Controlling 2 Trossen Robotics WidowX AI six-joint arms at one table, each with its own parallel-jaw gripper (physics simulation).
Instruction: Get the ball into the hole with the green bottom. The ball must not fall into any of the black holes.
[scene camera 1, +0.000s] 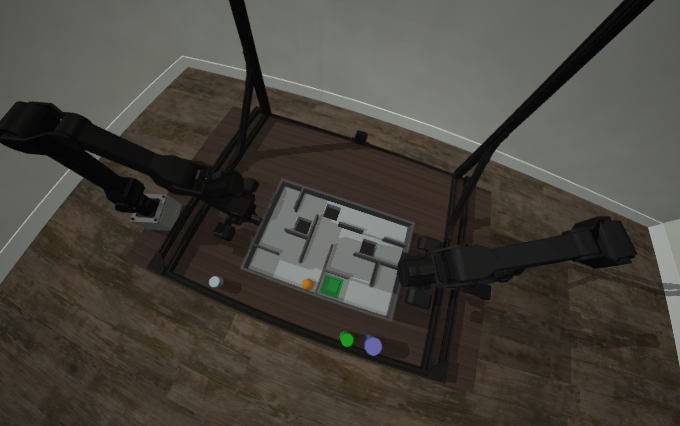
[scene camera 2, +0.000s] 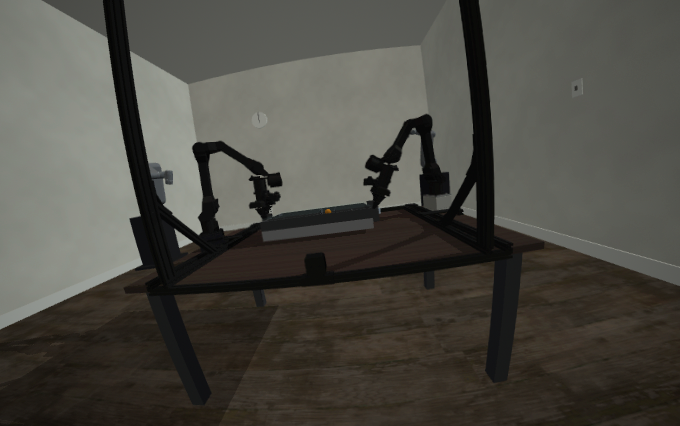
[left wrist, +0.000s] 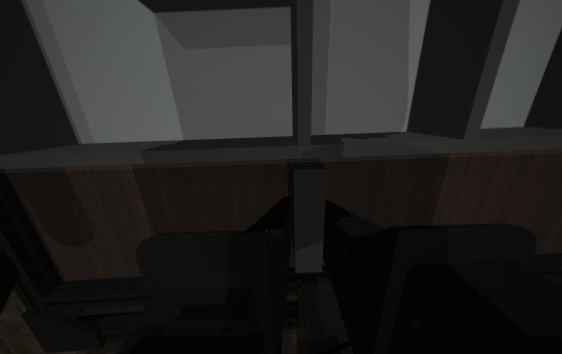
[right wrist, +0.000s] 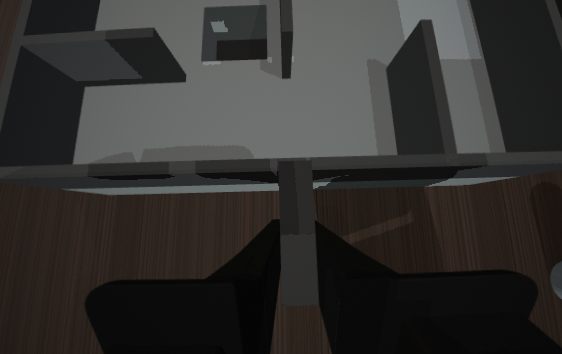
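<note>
The orange ball (scene camera 1: 307, 284) (scene camera 2: 327, 211) is inside the grey-walled maze board (scene camera 1: 351, 202) (scene camera 2: 316, 229), near its lower edge in scene camera 1. The green-bottomed hole (scene camera 1: 331, 285) is just to its right, with a thin inner wall between them. Three black holes (scene camera 1: 302, 225) (scene camera 1: 331, 211) (scene camera 1: 368, 246) are farther up the board; one black hole (right wrist: 235, 32) shows in the right wrist view. My left gripper (left wrist: 300, 202) is shut on the grey handle at one short side. My right gripper (right wrist: 292, 226) is shut on the opposite handle. The board's exact tilt is hard to judge.
A pale cylinder (scene camera 1: 215, 281), a green cylinder (scene camera 1: 346, 339) and a purple cylinder (scene camera 1: 373, 346) are near the table's lower edge in scene camera 1. A black frame surrounds the table, with a small dark block (scene camera 1: 360, 136) (scene camera 2: 315, 264) on its far bar.
</note>
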